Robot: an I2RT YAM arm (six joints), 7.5 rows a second.
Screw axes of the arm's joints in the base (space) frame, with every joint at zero. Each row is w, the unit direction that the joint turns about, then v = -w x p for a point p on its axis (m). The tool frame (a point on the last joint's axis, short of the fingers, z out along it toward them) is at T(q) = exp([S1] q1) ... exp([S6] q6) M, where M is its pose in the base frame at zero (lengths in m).
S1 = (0, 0, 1, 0, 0, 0)
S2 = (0, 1, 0, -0.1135, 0, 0.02)
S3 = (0, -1, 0, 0.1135, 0, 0.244)
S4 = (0, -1, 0, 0.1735, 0, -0.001)
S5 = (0, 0, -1, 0, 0.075, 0)
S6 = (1, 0, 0, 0, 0.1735, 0)
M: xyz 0.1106 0 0.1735 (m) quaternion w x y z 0.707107 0 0.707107 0
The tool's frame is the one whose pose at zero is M.
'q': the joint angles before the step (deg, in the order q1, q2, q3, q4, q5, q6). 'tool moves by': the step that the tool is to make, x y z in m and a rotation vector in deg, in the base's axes. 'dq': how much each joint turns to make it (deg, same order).
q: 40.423 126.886 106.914 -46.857 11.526 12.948
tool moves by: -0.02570 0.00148 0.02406 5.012 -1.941 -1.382
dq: 2.192 -6.702 -5.809 3.040 -0.715 4.364
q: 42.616 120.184 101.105 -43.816 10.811 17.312
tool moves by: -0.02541 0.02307 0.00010 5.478 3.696 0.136
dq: 4.030 -0.672 -0.968 0.518 -4.002 6.505
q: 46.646 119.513 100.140 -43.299 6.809 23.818
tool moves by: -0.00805 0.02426 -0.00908 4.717 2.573 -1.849
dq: 2.598 2.734 1.928 1.967 -2.403 6.331
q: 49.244 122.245 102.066 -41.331 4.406 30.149
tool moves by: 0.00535 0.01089 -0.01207 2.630 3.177 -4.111
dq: 0.251 3.350 2.663 0.247 -1.567 5.806
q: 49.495 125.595 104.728 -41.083 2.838 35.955
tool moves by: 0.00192 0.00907 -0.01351 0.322 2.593 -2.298
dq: 0.475 3.076 2.262 -0.768 -0.674 3.470
